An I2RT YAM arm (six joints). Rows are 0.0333 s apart.
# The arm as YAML. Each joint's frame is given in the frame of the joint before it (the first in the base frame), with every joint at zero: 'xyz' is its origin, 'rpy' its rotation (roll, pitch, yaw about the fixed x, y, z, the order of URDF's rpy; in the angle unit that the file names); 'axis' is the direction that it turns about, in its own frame. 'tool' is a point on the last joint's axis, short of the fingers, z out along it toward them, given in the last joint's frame.
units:
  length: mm
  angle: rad
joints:
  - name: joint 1
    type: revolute
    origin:
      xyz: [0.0, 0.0, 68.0]
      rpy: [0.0, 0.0, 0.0]
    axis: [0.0, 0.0, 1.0]
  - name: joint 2
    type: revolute
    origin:
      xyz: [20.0, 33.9, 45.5]
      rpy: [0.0, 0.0, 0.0]
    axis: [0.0, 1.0, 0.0]
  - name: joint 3
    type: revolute
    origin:
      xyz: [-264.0, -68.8, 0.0]
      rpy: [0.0, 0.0, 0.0]
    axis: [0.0, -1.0, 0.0]
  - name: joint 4
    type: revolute
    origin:
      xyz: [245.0, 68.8, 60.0]
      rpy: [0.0, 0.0, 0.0]
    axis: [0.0, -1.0, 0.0]
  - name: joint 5
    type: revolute
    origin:
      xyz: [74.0, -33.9, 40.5]
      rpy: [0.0, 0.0, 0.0]
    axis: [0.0, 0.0, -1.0]
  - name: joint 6
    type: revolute
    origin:
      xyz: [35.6, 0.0, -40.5]
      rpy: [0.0, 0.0, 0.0]
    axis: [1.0, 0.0, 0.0]
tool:
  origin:
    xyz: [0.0, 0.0, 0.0]
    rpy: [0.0, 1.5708, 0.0]
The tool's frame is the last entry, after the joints.
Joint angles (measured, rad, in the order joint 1, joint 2, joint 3, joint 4, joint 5, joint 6), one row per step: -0.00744, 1.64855, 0.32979, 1.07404, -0.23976, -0.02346; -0.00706, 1.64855, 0.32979, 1.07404, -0.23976, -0.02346; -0.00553, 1.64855, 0.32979, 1.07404, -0.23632, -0.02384; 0.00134, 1.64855, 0.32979, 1.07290, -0.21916, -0.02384; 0.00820, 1.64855, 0.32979, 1.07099, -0.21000, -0.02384; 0.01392, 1.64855, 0.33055, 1.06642, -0.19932, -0.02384; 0.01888, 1.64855, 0.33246, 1.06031, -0.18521, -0.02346; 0.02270, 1.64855, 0.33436, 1.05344, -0.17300, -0.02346; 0.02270, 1.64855, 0.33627, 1.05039, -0.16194, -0.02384; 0.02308, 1.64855, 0.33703, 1.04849, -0.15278, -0.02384
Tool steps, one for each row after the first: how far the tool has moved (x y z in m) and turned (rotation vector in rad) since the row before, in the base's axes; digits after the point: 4 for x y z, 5 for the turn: 0.0000, 0.0001, 0.0000, 0.00000, 0.00000, 0.00038; 0.0000, 0.0003, 0.0000, -0.00119, -0.00008, -0.00172; 0.0001, 0.0012, -0.0002, -0.00416, 0.00115, -0.00978; 0.0000, 0.0015, -0.0002, -0.00225, 0.00190, -0.00202; 0.0001, 0.0011, -0.0003, -0.00268, 0.00378, -0.00463; 0.0004, 0.0008, -0.0002, -0.00325, 0.00422, -0.00879; 0.0003, 0.0006, -0.0003, -0.00322, 0.00490, -0.00799; 0.0005, -0.0004, 0.0001, -0.00324, 0.00100, -0.01059; 0.0002, -0.0002, 0.0000, -0.00240, 0.00109, -0.00847
